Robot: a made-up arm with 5 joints.
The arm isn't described. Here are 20 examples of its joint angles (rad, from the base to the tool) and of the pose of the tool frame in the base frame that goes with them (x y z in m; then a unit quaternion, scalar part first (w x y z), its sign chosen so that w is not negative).
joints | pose
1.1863 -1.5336 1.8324 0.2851 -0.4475 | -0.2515 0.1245 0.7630 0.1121 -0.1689 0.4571 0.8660
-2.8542 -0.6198 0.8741 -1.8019 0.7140 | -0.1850 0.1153 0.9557 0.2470 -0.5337 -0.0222 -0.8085
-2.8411 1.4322 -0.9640 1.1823 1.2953 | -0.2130 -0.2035 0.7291 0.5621 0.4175 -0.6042 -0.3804
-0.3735 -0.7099 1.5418 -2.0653 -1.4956 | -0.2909 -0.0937 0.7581 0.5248 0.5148 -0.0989 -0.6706
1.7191 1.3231 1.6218 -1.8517 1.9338 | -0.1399 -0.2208 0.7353 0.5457 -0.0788 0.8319 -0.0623
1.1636 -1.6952 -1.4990 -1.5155 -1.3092 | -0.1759 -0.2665 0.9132 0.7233 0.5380 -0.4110 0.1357
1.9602 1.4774 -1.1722 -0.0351 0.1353 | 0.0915 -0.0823 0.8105 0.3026 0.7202 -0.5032 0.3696
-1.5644 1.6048 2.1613 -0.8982 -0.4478 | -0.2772 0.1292 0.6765 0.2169 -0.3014 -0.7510 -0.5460
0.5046 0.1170 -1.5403 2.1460 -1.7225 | -0.1599 0.2087 0.9286 0.4113 0.2429 -0.0518 0.8770
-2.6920 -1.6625 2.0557 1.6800 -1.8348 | -0.1526 0.0566 0.8769 0.6139 0.0068 -0.3972 0.6821
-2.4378 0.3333 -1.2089 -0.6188 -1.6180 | -0.1421 -0.2395 0.6465 0.6403 0.6195 0.3284 -0.3135
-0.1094 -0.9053 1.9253 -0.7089 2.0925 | -0.1401 0.1441 0.6740 0.1551 -0.5296 0.3982 0.7327
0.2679 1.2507 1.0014 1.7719 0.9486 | -0.1319 0.2207 0.6472 0.3287 -0.2498 0.4679 0.7814
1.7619 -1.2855 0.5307 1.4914 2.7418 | -0.2142 -0.0772 0.6049 0.1487 -0.3254 0.7685 0.5305
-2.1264 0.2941 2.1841 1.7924 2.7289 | -0.2333 0.0003 0.5273 0.1960 0.0712 0.8030 0.5583
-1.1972 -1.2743 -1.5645 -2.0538 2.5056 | -0.1604 0.1151 0.5462 0.6900 0.5226 0.4524 0.2149
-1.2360 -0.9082 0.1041 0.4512 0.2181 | -0.1512 0.1207 0.5382 0.4075 0.3433 0.7066 0.4656
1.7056 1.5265 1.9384 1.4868 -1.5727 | -0.3063 -0.0025 0.7881 0.1466 -0.3142 -0.9332 0.0948
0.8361 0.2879 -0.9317 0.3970 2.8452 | -0.2866 -0.0022 0.8979 0.6104 -0.1549 -0.7646 -0.1374
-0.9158 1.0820 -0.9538 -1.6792 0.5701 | 0.0047 -0.2879 0.7254 0.9524 0.2979 0.0642 -0.0114
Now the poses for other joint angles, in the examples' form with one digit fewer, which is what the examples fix.
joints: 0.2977 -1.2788 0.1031 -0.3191 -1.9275
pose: -0.360 0.003 0.898 0.550 -0.185 -0.808 0.106
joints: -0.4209 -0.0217 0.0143 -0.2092 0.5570
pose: 0.009 0.046 0.597 0.712 0.261 0.488 0.433
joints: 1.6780 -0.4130 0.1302 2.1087 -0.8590
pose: -0.351 -0.048 0.973 0.040 -0.037 -0.413 0.909
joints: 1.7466 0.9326 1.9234 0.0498 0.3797
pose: -0.091 0.025 0.624 0.448 0.282 0.746 0.404
